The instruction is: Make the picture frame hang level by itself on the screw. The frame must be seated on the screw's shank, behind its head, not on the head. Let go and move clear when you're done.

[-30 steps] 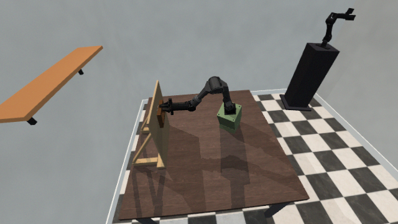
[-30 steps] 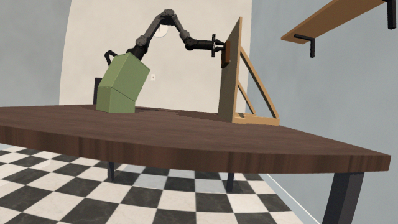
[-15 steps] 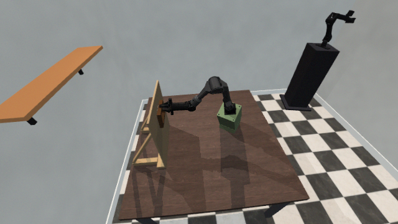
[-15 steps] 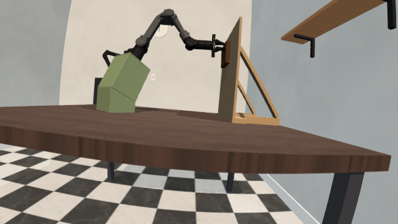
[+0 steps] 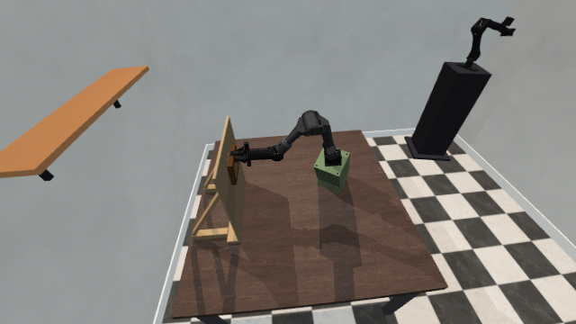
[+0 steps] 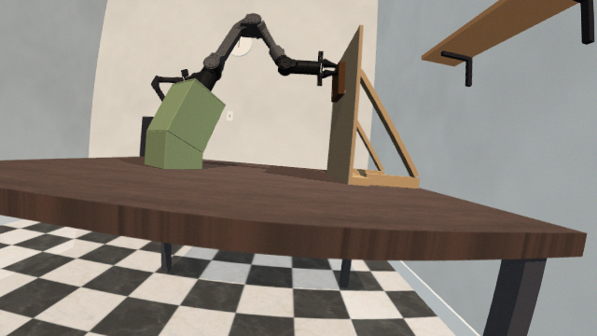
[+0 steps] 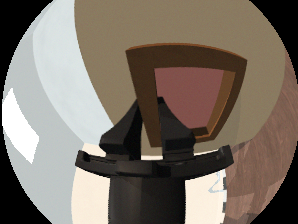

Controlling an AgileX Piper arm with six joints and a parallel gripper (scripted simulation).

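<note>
Now: hand 60 mm above the brown picture frame, 10 mm to the right of it and 10 mm short of it.
</note>
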